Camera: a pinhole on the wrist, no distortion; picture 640 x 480 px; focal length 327.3 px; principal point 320.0 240.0 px. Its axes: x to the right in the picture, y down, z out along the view. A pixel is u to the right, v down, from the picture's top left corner.
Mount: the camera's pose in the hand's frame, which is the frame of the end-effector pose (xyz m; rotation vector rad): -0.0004 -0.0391 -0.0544 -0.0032 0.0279 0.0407
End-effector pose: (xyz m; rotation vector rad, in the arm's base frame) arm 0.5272 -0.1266 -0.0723 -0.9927 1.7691 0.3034
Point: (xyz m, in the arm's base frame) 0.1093 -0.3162 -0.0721
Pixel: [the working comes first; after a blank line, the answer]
In the camera's frame: 0.1597 0.2253 -0.3334

behind the camera
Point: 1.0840 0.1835 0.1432
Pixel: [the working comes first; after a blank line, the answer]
In the camera's frame: -0.4257 -0.2169 0.5080

45.7 100.3
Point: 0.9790 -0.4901 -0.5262
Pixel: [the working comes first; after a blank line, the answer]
In the camera's frame: 0.4887 -0.4346 0.3367

outside the picture
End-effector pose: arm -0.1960 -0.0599 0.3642 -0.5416 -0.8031 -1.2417
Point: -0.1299 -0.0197 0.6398
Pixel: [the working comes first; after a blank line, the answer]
In the camera's frame: 0.1973 0.1208 0.2456

582.9 401.0
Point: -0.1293 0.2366 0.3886
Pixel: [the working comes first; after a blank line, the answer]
In the camera's frame: -0.1546 0.1865 0.2716

133.7 464.8
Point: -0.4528 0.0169 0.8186
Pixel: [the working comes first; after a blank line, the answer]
In the camera's frame: 0.2597 -0.1741 0.4616

504.1 116.6
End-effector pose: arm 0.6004 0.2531 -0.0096 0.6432 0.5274 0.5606
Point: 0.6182 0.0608 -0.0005
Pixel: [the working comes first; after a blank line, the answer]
In the camera's frame: -0.1174 -0.0842 0.1458

56.6 51.1
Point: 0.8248 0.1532 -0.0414
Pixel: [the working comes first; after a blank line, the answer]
In the camera's frame: 0.0990 -0.1246 0.2123

472.7 47.9
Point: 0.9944 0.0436 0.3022
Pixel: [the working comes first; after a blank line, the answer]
In the camera's frame: 0.0520 -0.0180 0.5935

348.7 230.1
